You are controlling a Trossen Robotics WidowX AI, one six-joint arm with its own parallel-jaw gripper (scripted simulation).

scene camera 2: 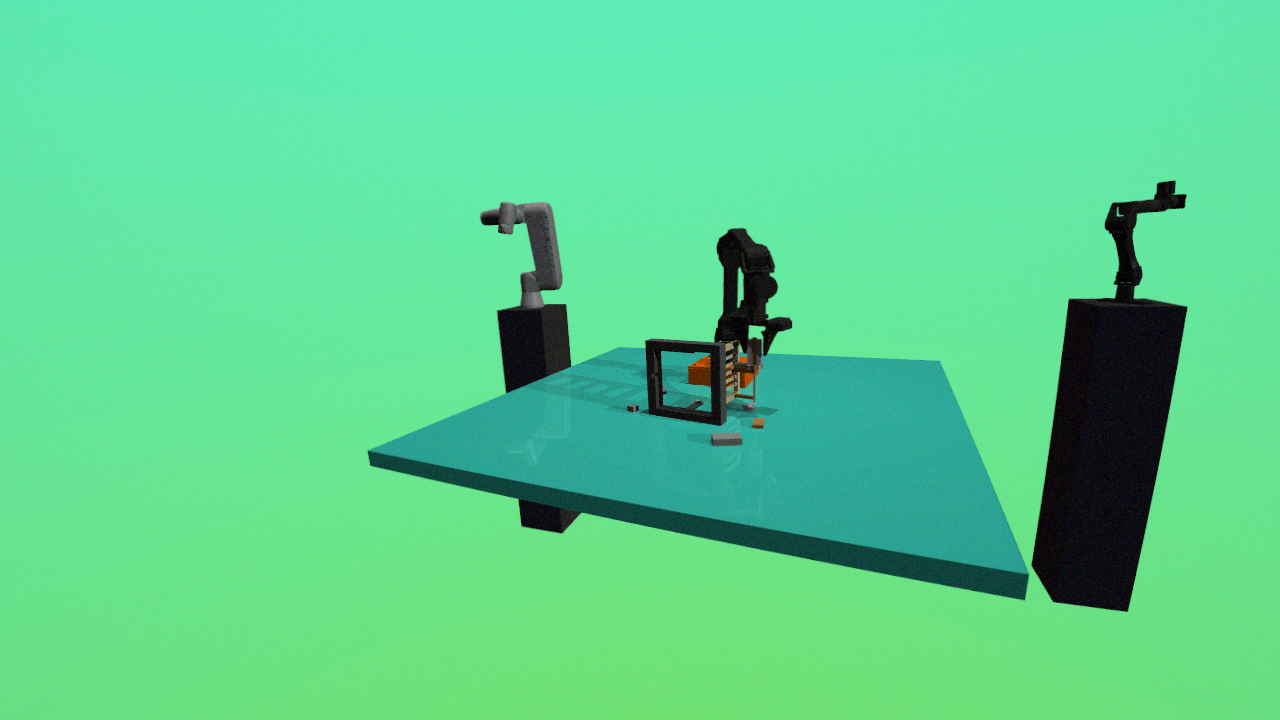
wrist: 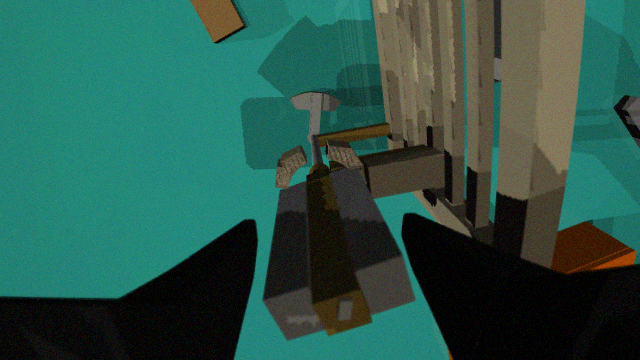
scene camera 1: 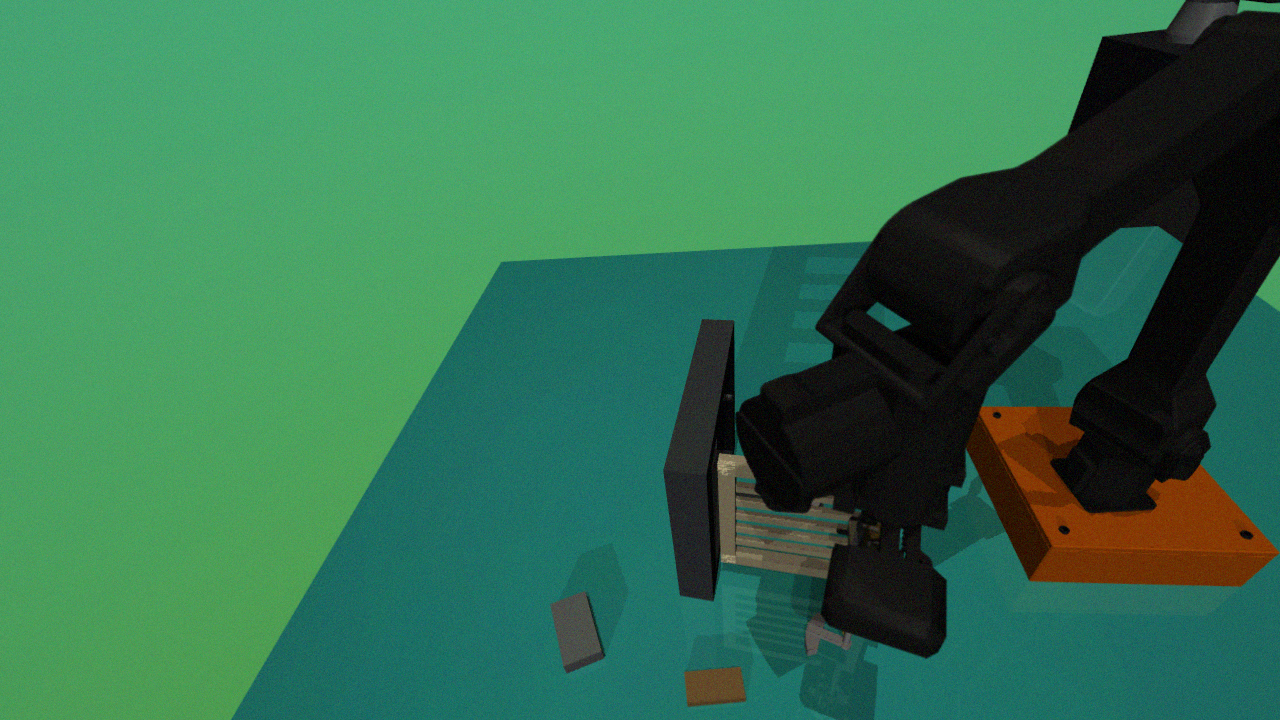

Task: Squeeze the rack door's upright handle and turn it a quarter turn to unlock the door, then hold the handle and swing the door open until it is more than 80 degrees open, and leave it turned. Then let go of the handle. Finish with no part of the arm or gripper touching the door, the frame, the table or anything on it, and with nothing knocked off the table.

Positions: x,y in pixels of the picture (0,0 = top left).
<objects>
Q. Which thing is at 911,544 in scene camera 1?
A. The gripper.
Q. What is the gripper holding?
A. Nothing.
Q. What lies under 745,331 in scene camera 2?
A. The gripper.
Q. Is the gripper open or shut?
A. Open.
</objects>
